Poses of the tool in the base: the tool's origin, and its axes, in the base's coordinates. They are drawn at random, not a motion.
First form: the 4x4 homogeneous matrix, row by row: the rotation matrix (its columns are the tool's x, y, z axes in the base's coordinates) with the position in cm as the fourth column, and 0 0 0 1 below. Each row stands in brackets.
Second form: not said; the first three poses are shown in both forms.
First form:
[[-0.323 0.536 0.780 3.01], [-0.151 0.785 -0.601 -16.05], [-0.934 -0.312 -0.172 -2.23], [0 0 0 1]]
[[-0.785 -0.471 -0.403 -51.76], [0.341 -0.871 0.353 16.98], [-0.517 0.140 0.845 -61.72], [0 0 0 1]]
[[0.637 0.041 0.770 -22.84], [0.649 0.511 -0.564 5.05], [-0.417 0.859 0.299 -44.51], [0 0 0 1]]
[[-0.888 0.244 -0.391 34.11], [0.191 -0.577 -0.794 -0.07], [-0.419 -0.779 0.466 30.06], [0 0 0 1]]
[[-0.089 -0.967 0.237 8.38], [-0.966 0.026 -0.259 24.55], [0.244 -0.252 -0.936 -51.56], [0 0 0 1]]
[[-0.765 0.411 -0.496 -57.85], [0.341 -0.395 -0.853 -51.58], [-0.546 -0.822 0.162 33.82], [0 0 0 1]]
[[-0.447 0.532 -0.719 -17.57], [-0.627 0.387 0.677 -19.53], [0.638 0.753 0.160 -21.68], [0 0 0 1]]
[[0.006 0.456 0.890 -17.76], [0.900 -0.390 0.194 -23.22], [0.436 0.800 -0.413 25.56], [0 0 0 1]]
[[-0.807 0.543 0.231 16.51], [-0.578 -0.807 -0.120 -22.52], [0.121 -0.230 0.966 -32.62], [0 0 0 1]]
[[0.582 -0.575 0.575 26.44], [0.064 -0.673 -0.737 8.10], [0.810 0.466 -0.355 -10.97], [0 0 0 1]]
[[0.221 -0.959 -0.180 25.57], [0.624 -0.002 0.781 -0.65], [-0.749 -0.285 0.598 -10.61], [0 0 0 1]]
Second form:
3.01 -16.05 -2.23 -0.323 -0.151 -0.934 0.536 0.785 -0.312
-51.76 16.98 -61.72 -0.785 0.341 -0.517 -0.471 -0.871 0.140
-22.84 5.05 -44.51 0.637 0.649 -0.417 0.041 0.511 0.859
34.11 -0.07 30.06 -0.888 0.191 -0.419 0.244 -0.577 -0.779
8.38 24.55 -51.56 -0.089 -0.966 0.244 -0.967 0.026 -0.252
-57.85 -51.58 33.82 -0.765 0.341 -0.546 0.411 -0.395 -0.822
-17.57 -19.53 -21.68 -0.447 -0.627 0.638 0.532 0.387 0.753
-17.76 -23.22 25.56 0.006 0.900 0.436 0.456 -0.390 0.800
16.51 -22.52 -32.62 -0.807 -0.578 0.121 0.543 -0.807 -0.230
26.44 8.10 -10.97 0.582 0.064 0.810 -0.575 -0.673 0.466
25.57 -0.65 -10.61 0.221 0.624 -0.749 -0.959 -0.002 -0.285

